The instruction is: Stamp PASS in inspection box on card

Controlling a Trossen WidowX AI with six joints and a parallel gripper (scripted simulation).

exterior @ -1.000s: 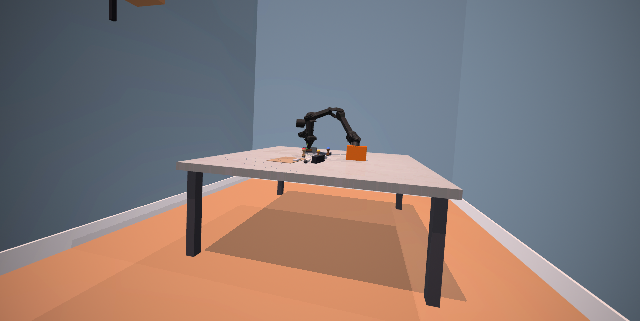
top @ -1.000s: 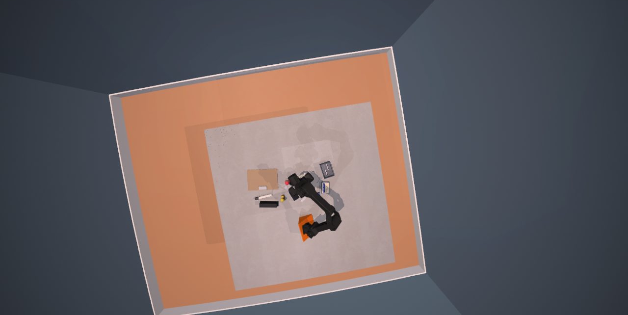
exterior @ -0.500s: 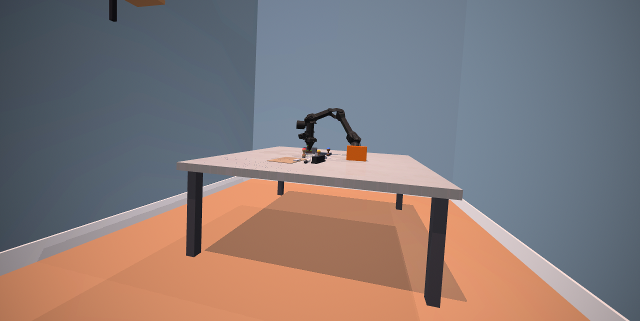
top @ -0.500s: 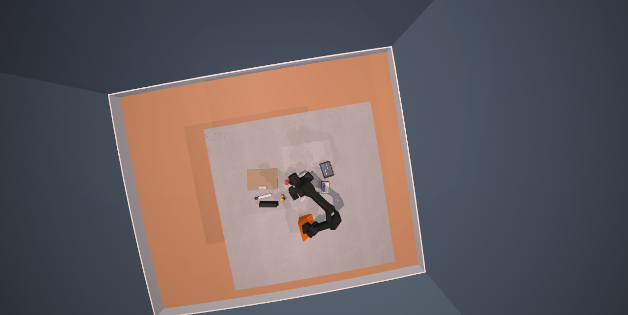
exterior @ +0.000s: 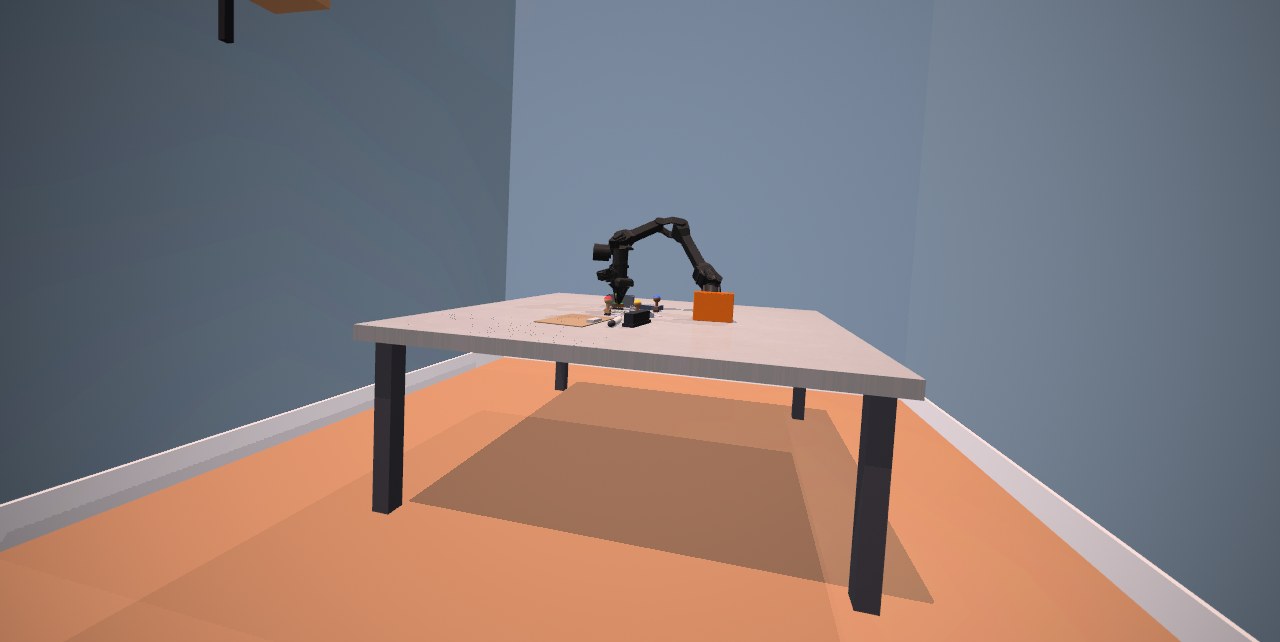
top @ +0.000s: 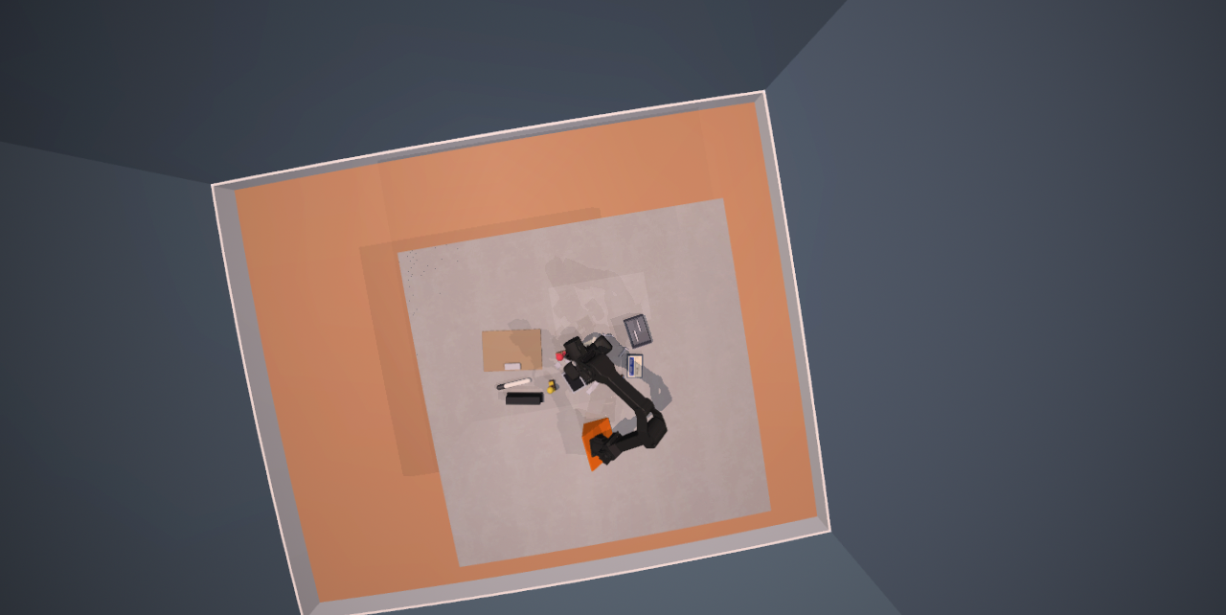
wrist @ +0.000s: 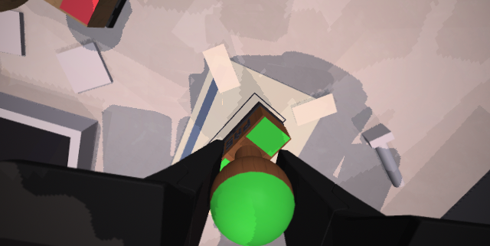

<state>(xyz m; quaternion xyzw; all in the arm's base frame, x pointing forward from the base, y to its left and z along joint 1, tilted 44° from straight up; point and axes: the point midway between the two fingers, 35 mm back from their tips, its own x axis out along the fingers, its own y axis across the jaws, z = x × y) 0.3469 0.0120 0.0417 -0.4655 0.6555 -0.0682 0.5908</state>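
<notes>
Right now the cream card is 20 mm behind my gripper tip, 10 mm to the right of it and 30 mm below it. Round my gripper tip: pass stamp right at my gripper tip; red stamp 110 mm to the left, 10 mm below; ink pad 110 mm behind, 80 mm to the left, 30 mm below.
</notes>
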